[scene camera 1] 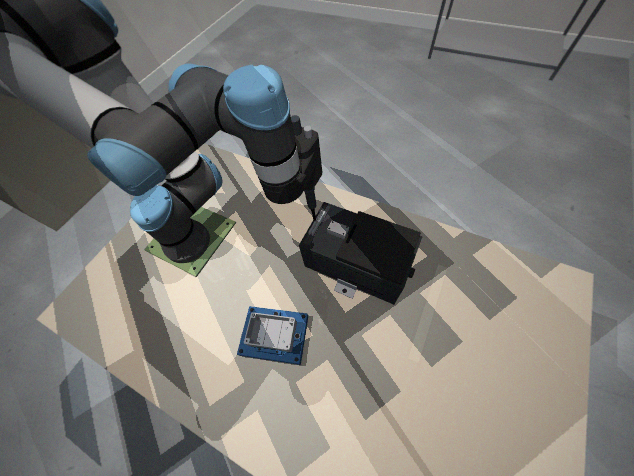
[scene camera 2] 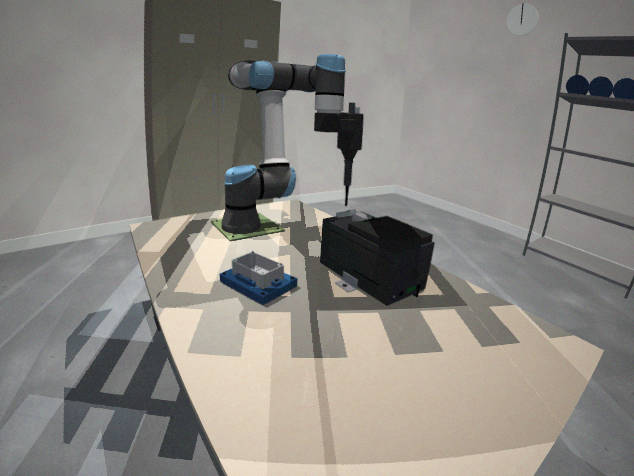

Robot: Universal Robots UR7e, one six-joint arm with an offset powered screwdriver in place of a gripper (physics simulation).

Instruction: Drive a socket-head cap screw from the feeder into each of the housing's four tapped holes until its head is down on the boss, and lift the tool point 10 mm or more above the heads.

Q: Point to a dark cover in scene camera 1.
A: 385, 249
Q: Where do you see a blue fixture plate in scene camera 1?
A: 248, 351
